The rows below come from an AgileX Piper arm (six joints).
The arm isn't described. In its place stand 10 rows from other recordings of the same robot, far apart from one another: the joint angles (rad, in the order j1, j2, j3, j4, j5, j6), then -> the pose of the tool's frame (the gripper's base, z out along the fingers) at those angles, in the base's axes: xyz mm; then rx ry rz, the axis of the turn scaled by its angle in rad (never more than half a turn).
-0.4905 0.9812 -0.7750 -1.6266 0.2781 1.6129 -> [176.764 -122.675 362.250 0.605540 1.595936 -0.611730]
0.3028 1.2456 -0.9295 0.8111 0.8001 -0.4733 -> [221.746 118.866 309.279 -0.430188 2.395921 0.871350]
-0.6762 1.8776 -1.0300 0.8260 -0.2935 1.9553 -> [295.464 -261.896 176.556 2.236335 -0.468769 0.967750]
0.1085 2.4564 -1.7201 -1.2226 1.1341 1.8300 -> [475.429 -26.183 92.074 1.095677 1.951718 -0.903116]
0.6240 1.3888 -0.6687 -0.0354 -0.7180 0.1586 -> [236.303 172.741 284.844 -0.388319 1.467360 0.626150]
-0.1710 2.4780 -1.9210 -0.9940 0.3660 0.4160 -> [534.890 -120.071 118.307 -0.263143 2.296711 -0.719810]
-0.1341 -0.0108 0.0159 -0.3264 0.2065 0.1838 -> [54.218 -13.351 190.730 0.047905 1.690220 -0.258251]
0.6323 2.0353 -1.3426 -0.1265 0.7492 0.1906 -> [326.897 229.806 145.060 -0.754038 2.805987 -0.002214]
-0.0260 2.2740 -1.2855 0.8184 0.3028 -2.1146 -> [424.663 8.773 50.841 -1.647786 2.069348 -0.157230]
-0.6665 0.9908 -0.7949 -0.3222 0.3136 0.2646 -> [161.415 -138.274 339.173 0.680794 1.900345 -0.553547]
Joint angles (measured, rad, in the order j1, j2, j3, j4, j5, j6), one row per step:
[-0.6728, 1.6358, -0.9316, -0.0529, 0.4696, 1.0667]
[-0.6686, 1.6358, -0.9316, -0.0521, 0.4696, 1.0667]
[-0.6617, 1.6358, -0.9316, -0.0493, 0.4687, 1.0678]
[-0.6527, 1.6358, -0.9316, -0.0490, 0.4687, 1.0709]
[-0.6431, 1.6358, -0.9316, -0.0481, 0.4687, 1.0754]
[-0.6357, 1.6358, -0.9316, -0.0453, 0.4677, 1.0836]
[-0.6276, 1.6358, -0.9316, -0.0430, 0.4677, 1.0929]
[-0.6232, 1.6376, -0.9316, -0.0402, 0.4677, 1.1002]
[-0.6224, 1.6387, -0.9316, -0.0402, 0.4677, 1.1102]
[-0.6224, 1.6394, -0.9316, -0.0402, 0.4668, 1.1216]
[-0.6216, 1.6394, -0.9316, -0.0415, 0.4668, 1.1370]
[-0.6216, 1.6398, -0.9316, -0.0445, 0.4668, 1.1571]
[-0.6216, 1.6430, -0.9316, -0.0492, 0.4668, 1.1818]
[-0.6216, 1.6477, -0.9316, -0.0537, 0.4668, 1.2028]
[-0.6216, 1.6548, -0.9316, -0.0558, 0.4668, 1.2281]
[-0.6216, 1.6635, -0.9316, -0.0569, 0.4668, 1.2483]
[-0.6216, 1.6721, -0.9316, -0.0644, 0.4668, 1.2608]
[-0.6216, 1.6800, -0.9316, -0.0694, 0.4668, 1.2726]
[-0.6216, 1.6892, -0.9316, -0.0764, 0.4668, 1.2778]
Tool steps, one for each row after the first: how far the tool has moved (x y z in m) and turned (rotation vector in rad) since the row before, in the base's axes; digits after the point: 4 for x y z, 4 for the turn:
[0.0009, 0.0011, 0.0000, 0.0005, -0.0004, 0.0037]
[0.0015, 0.0018, 0.0000, 0.0017, -0.0025, 0.0043]
[0.0018, 0.0023, 0.0000, 0.0013, -0.0011, 0.0061]
[0.0019, 0.0024, 0.0000, 0.0022, -0.0018, 0.0051]
[0.0015, 0.0019, 0.0000, 0.0042, -0.0046, -0.0014]
[0.0016, 0.0021, 0.0000, 0.0049, -0.0038, -0.0015]
[0.0010, 0.0011, -0.0006, 0.0056, -0.0020, -0.0037]
[0.0002, 0.0002, -0.0003, 0.0043, -0.0020, -0.0080]
[0.0001, -0.0001, -0.0002, 0.0041, -0.0034, -0.0101]
[0.0001, 0.0002, 0.0000, 0.0048, -0.0038, -0.0121]
[0.0000, -0.0001, -0.0001, 0.0056, -0.0040, -0.0160]
[0.0001, -0.0003, -0.0010, 0.0078, -0.0023, -0.0191]
[0.0002, -0.0003, -0.0015, 0.0073, -0.0001, -0.0160]
[0.0003, -0.0003, -0.0023, 0.0117, -0.0004, -0.0213]
[0.0004, -0.0004, -0.0028, 0.0114, 0.0019, -0.0174]
[0.0003, -0.0006, -0.0027, 0.0044, 0.0070, -0.0067]
[0.0003, -0.0004, -0.0025, 0.0053, 0.0055, -0.0076]
[0.0003, -0.0005, -0.0029, 0.0026, 0.0093, -0.0004]

